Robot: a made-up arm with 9 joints. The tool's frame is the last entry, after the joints.
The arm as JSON. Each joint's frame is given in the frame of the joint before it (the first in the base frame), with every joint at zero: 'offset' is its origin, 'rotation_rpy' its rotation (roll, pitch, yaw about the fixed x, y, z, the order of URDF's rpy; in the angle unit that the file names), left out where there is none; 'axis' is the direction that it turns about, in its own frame. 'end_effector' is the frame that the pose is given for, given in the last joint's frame.
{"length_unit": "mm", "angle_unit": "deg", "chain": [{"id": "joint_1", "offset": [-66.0, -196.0, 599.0], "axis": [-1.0, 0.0, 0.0]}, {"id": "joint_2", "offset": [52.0, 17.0, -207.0], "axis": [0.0, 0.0, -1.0]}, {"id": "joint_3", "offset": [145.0, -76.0, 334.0], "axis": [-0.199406, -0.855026, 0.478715]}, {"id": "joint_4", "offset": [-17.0, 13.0, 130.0], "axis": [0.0, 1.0, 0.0]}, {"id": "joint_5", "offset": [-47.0, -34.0, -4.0], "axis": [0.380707, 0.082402, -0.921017]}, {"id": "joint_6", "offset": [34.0, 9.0, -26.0], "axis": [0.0, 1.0, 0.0]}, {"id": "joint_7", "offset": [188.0, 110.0, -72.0], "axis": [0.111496, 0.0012, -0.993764]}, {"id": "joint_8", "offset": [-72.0, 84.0, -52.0], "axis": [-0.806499, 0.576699, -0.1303]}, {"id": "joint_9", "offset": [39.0, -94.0, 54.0], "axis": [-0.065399, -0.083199, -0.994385]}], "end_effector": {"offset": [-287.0, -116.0, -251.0], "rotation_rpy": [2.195, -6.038, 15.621]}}
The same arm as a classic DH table. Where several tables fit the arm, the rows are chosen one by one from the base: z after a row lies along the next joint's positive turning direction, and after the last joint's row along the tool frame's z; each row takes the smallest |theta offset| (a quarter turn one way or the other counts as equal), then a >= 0, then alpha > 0; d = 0 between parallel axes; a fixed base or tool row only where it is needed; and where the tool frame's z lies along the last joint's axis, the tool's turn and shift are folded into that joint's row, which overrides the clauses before.
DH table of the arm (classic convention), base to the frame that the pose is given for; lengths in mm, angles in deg. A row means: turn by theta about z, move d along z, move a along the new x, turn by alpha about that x. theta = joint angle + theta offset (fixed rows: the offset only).
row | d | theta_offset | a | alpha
base (fixed) | 599 | -90 | 196 | 90
joint_1 | 14 | 0 | -17 | 90
joint_2 | -104.6 | -76.87 | 158.5 | -118.6
joint_3 | 290.8 | 25.97 | 34.3 | -148.76
joint_4 | 188.8 | 0.16 | -45 | -85.27
joint_5 | 22.8 | 0 | 21.5 | 85.27
joint_6 | 115.8 | 16.06 | 178.8 | -89.93
joint_7 | 131.8 | -54.75 | 23.9 | 87.69
joint_8 | 23.9 | 9.9 | -58 | -82.28
joint_9 | 1428.1 | -79.84 | 117.3 | 167.63
tool (fixed) | 1215 | -117.82 | 0 | 0

